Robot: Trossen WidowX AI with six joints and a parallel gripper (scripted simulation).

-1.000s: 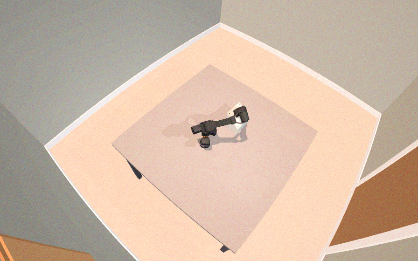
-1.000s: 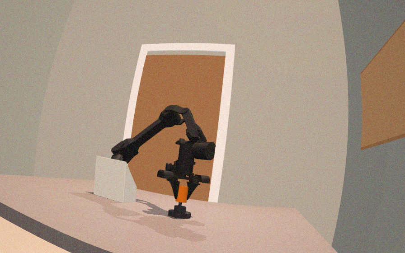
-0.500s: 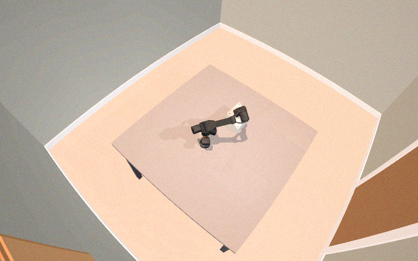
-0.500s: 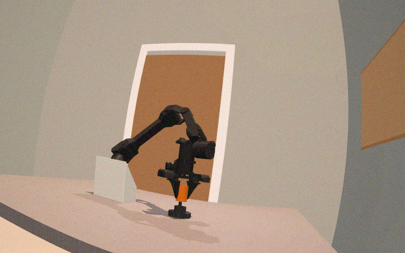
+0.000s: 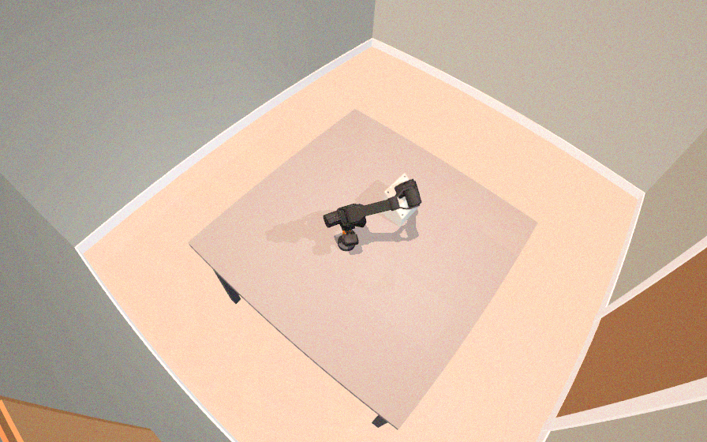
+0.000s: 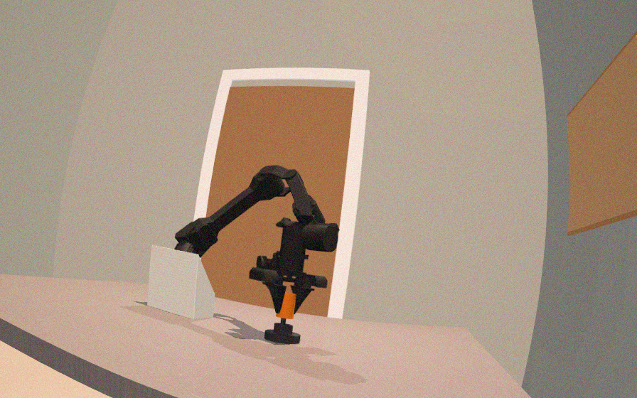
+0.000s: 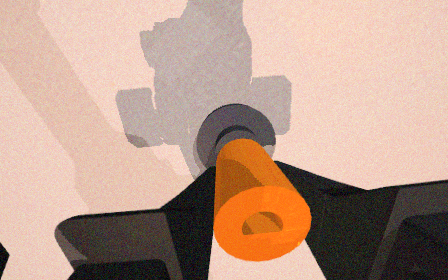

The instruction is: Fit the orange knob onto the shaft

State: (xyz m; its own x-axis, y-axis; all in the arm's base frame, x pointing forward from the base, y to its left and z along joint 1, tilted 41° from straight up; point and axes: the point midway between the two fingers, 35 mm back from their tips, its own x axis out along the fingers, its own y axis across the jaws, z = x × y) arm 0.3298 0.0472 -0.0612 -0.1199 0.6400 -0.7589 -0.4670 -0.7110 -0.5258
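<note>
My gripper tip is now 20 mm below the orange knob. Round my gripper tip: pedestal: 40 mm below.
</note>
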